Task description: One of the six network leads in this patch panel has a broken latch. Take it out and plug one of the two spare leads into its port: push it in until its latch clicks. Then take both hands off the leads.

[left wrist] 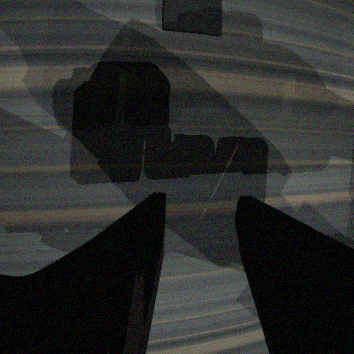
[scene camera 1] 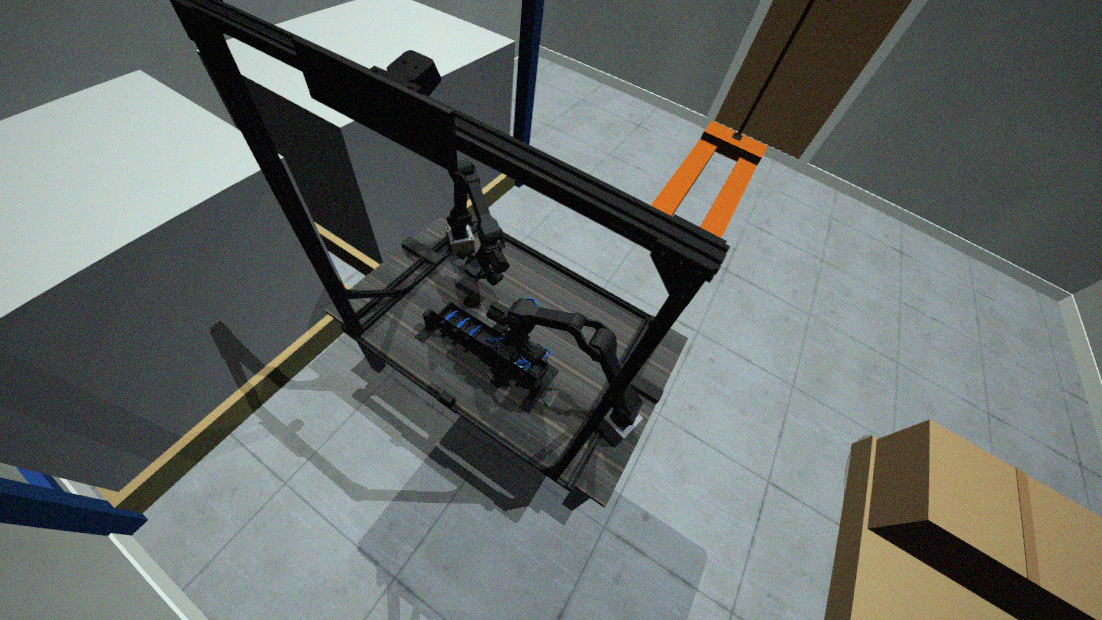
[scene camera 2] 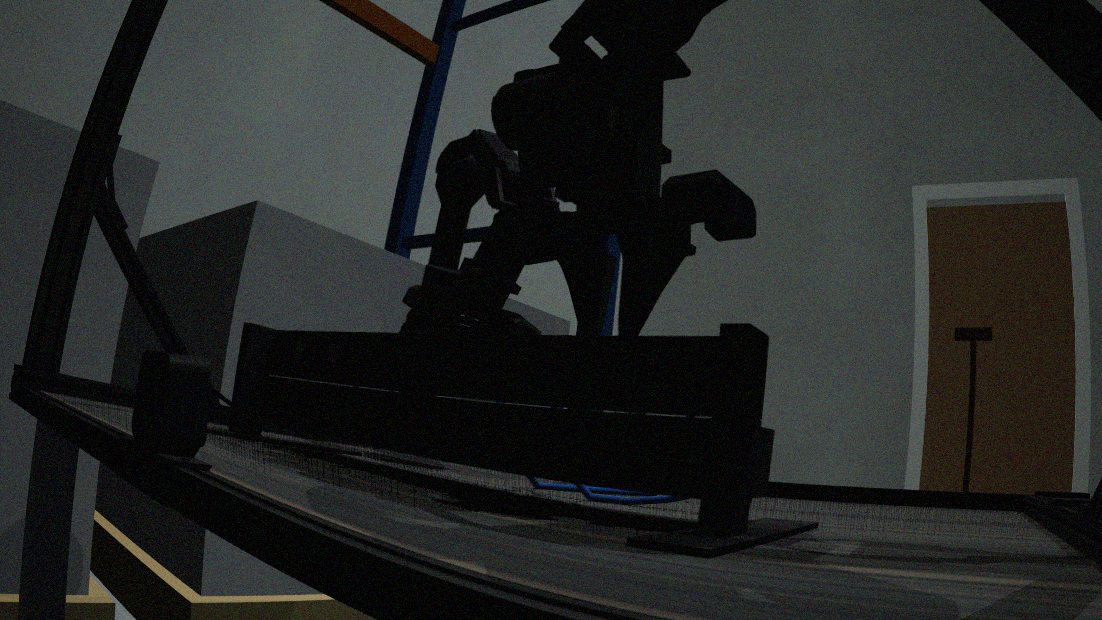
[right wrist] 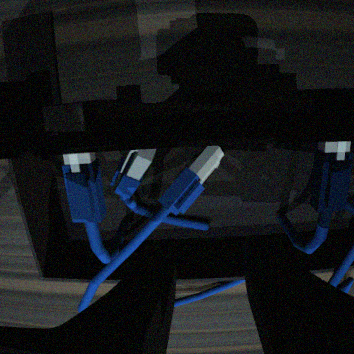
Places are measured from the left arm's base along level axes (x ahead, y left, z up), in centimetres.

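Pixels of known places: left gripper, between the fingertips: [left wrist: 200,206] [scene camera 1: 473,278]; right gripper, between the fingertips: [right wrist: 209,250]; left arm's base, origin of its link: [scene camera 1: 459,233]; right arm's base, origin of its link: [scene camera 1: 622,417].
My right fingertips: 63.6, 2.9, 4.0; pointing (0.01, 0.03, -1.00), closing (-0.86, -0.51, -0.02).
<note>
Ahead of a thing's pixels: the offset from my right fingertips to its top centre, as dx, dy, dz. "pt": to the spot under its first point. Level surfaces: height alone.
The black patch panel [scene camera 1: 481,339] [scene camera 2: 493,362] [right wrist: 200,120] stands on the table with blue leads along it. In the right wrist view, a loose blue lead {pt +0.8, +0.7, -6.3} [right wrist: 182,190] leans diagonally, its clear plug up and right, its cable crossing over the left-hand finger. A second tilted lead {pt +3.6, +1.5, -4.6} [right wrist: 127,187] lies left of it. Upright leads {+5.8, +0.8, -1.4} [right wrist: 84,192] {-2.9, -5.4, -1.4} [right wrist: 336,185] flank them at the panel. My right gripper [right wrist: 209,250] [scene camera 2: 614,333] is partly open at the panel, holding nothing; the leaning lead is beside its tips. My left gripper [left wrist: 200,206] [scene camera 1: 493,277] is partly open and empty above the table. Latch details are too dark to judge.
A black frame [scene camera 1: 570,185] spans the table {dz -11.0} [scene camera 1: 400,347]. A dark block {pt -32.8, -14.3, -10.5} [left wrist: 192,17] shows at the top of the left wrist view. An orange pallet jack [scene camera 1: 682,173] and cardboard boxes [scene camera 1: 970,493] stand on the floor. A thin blue cable {pt -7.0, +8.7, -10.0} [right wrist: 210,293] runs below the panel.
</note>
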